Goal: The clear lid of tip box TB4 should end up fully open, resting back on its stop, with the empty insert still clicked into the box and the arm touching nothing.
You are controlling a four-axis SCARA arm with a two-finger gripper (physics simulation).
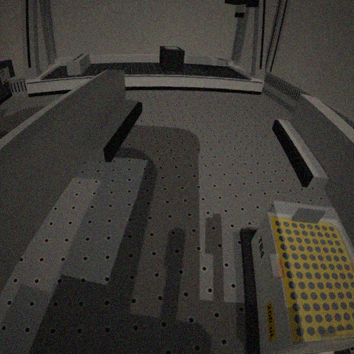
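Tip box TB4 stands at the lower right, with its name and a yellow 200 uL label on its side. The yellow insert with rows of dark round holes sits in its top. It looks hazy through the clear lid, which seems to lie over it; whether the lid is fully down I cannot tell. An orange tab shows at the insert's left edge. My gripper is shut on nothing, its two finger pads standing apart beyond the box's far end. The box's near end is cut off.
A dark bar runs along the box's left side. A white-rimmed tray stands at the back, holding a dark block and a pale block. The perforated deck carries broad shadows.
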